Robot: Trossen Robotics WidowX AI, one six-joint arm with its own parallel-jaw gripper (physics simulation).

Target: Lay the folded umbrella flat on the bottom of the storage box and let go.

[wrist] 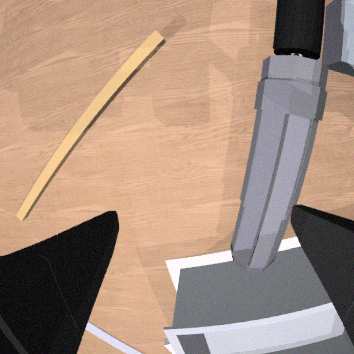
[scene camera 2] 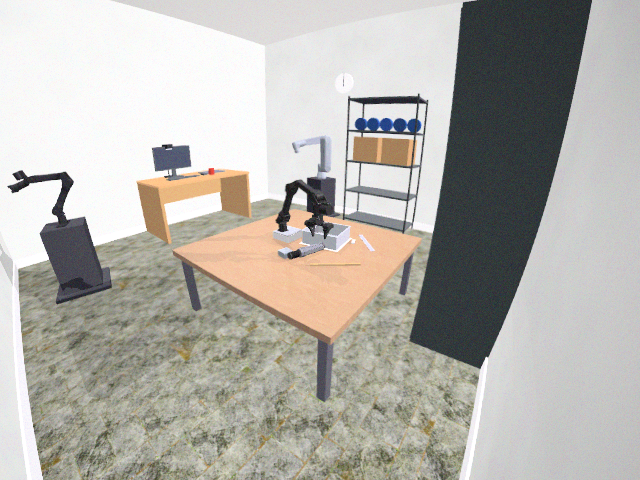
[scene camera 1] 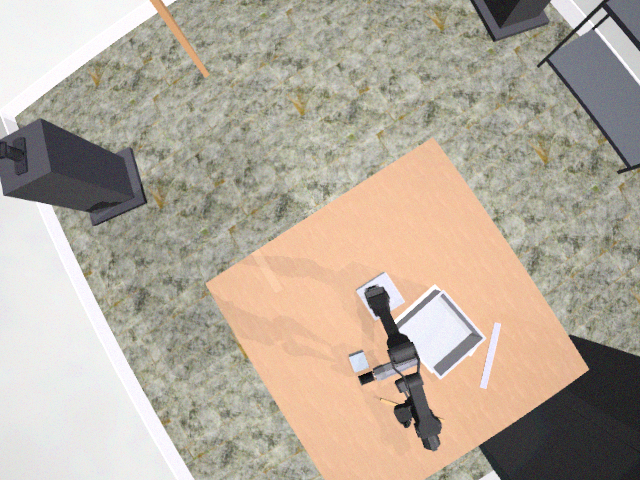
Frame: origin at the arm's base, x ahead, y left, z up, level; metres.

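Seen in the pictures: gripper, fingertip midpoint: point(wrist: 206, 217) point(scene camera 2: 319, 237) point(scene camera 1: 408, 392); arm's base at its link origin: point(scene camera 2: 282, 230) point(scene camera 1: 373, 293).
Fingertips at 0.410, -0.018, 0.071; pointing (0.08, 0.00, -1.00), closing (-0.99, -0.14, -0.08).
Offsets run from my fingertips to a thing's top centre, as dx, dy, dz.
The folded umbrella @[-0.068, -0.037, -0.068] point(scene camera 1: 387, 369) point(scene camera 2: 311, 250) point(wrist: 280, 165), grey with a black handle, lies on the table outside the storage box. Its grey end is close to the box's near wall, over the white edge in the wrist view; contact is unclear. The open-topped storage box @[-0.155, +0.218, -0.030] point(scene camera 1: 463, 315) point(scene camera 2: 338, 239) point(wrist: 240, 287) is white and grey; its visible floor is bare in scene camera 1. My gripper point(scene camera 1: 400, 399) point(scene camera 2: 319, 235) point(wrist: 206, 217) is open and empty, above the table beside the umbrella. In the wrist view the umbrella appears near the right fingertip. The arm hides part of it in scene camera 1.
A thin yellow strip @[+0.151, -0.004, -0.115] point(scene camera 1: 387, 401) point(scene camera 2: 333, 264) point(wrist: 90, 115) lies near the umbrella. A pale block @[-0.146, -0.149, -0.091] point(scene camera 1: 358, 361) point(scene camera 2: 284, 252) point(wrist: 345, 35) is beside its handle. A white strip @[+0.052, +0.415, -0.125] point(scene camera 1: 490, 356) point(scene camera 2: 366, 242) point(wrist: 112, 340) and small white block @[-0.009, +0.345, -0.115] point(scene camera 2: 353, 241) lie beyond the box.
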